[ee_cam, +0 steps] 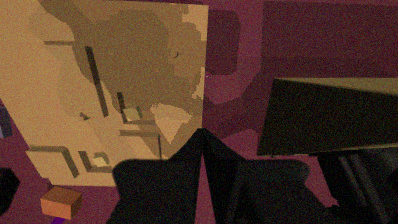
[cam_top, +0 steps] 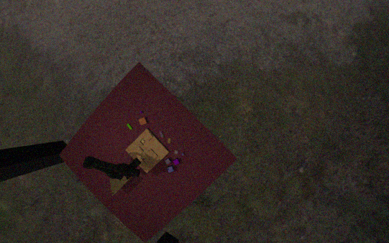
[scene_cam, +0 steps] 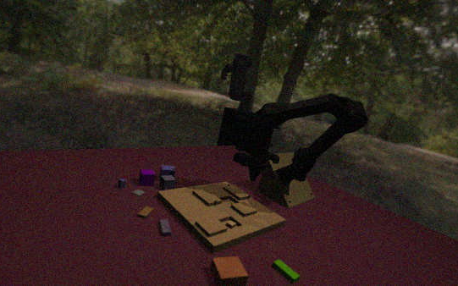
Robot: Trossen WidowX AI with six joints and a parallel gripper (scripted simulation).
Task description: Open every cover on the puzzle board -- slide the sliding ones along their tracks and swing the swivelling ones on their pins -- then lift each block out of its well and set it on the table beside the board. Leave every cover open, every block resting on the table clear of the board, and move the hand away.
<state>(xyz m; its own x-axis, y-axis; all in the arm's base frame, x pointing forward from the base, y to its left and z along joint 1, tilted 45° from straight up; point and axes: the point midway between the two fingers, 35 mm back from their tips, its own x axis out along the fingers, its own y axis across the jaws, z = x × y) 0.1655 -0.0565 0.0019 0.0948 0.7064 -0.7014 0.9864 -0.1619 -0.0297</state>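
My gripper tip is 20 cm short of the dark block, 21 cm to the left of it and 6 cm above it. Round my gripper tip: magenta cube (24 cm ahead, 27 cm to the right, 6 cm below); green bar (22 cm ahead, 27 cm to the left, 8 cm below); grey bar (35 cm ahead, 1 cm to the right, 8 cm below).
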